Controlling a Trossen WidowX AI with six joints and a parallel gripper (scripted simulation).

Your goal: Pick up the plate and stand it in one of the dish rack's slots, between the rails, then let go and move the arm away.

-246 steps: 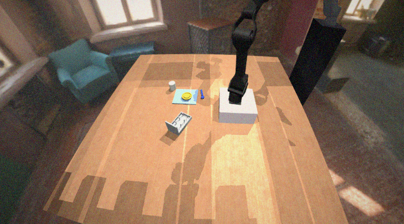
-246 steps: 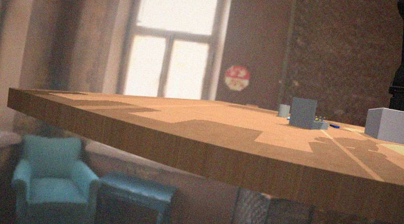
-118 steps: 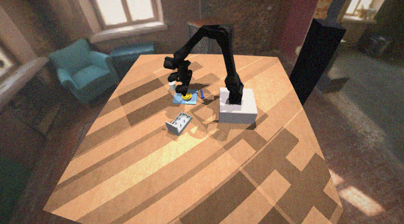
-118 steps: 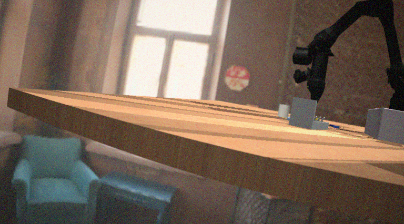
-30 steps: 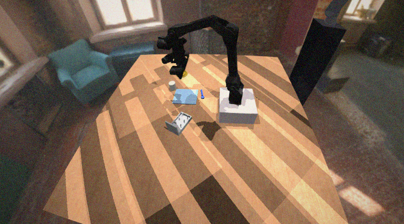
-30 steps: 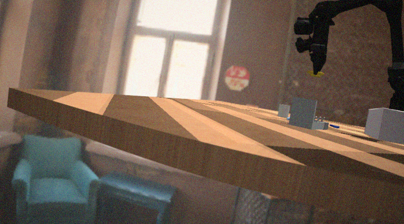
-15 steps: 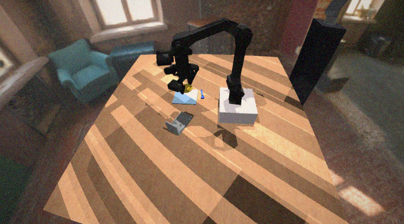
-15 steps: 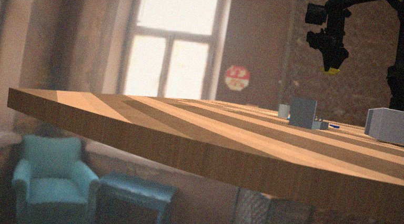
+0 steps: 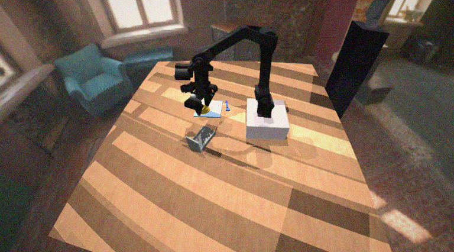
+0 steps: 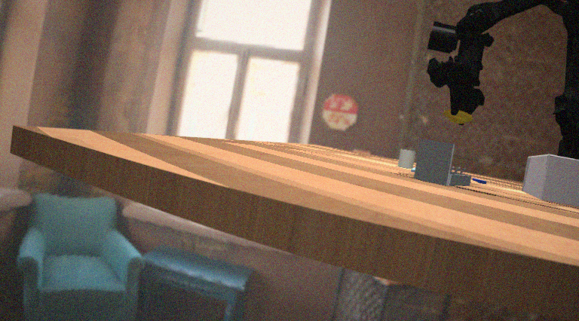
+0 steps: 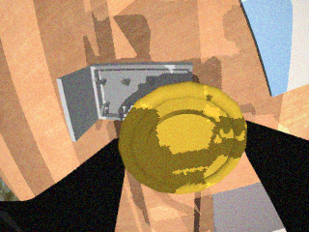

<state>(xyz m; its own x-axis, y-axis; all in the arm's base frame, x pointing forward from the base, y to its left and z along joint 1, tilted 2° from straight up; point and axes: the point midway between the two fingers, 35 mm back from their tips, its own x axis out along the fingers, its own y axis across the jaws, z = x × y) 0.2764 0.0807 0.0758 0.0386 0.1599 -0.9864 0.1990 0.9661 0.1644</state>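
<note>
Right now the dish rack is 11 cm below my gripper tip and 6 cm to the left of it. From my gripper tip the other things lie so: cup: 21 cm to the right, 14 cm ahead, 11 cm below; then yellow plate: 1 cm above.
</note>
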